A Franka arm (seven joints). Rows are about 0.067 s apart.
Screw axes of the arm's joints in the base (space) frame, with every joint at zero. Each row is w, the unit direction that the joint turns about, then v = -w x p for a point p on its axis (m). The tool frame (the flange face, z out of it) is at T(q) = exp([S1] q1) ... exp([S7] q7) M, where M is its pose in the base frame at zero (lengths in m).
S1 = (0, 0, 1, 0, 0, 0)
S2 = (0, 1, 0, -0.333, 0, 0)
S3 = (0, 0, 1, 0, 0, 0)
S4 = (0, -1, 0, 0.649, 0, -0.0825)
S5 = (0, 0, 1, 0, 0, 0)
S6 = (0, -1, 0, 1.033, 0, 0)
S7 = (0, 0, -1, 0, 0.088, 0)
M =
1 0 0 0.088
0 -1 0 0
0 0 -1 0.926
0 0 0 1
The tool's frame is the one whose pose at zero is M.
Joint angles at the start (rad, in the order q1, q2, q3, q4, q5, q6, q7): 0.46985 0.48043 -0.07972 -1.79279 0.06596 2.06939 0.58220
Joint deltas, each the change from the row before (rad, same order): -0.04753 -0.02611 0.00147 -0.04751 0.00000 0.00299 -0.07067; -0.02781 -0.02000 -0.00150 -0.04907 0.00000 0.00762 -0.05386; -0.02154 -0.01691 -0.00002 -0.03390 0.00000 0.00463 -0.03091; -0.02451 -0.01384 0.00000 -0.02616 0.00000 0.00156 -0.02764
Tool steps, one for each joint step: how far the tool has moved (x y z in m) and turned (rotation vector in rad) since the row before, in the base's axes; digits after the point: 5 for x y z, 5 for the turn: -0.00100 -0.03197 -0.00297 0.00976 0.02196 0.02114; -0.00650 -0.02186 -0.00698 0.00538 0.02318 0.02148; -0.00479 -0.01551 -0.00297 0.00461 0.01367 0.00722; -0.00299 -0.01626 -0.00194 0.00484 0.01191 0.00134
